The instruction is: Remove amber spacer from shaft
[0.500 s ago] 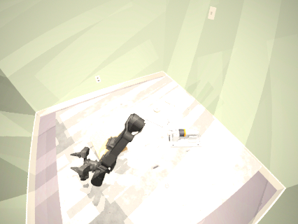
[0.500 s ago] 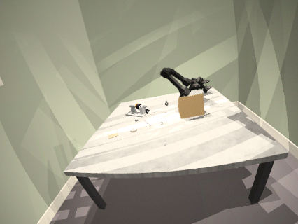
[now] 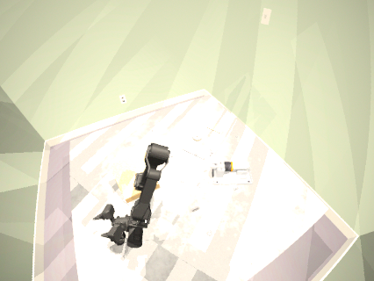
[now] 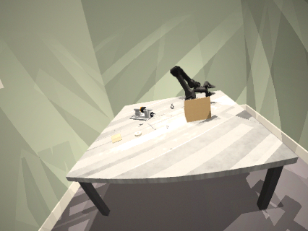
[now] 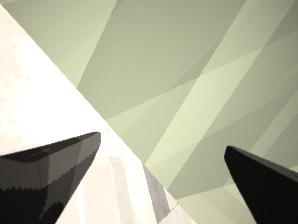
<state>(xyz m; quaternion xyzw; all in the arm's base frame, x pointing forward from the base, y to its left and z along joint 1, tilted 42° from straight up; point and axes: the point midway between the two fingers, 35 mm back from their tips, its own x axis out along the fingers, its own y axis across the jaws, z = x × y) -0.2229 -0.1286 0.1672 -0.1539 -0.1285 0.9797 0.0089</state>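
Now: the dark spacer 700 mm ahead of my gripper tip, 90 mm to the left of it and 70 mm below it. Round my gripper tip: grey shaft: 710 mm ahead, 80 mm to the left, 70 mm below.
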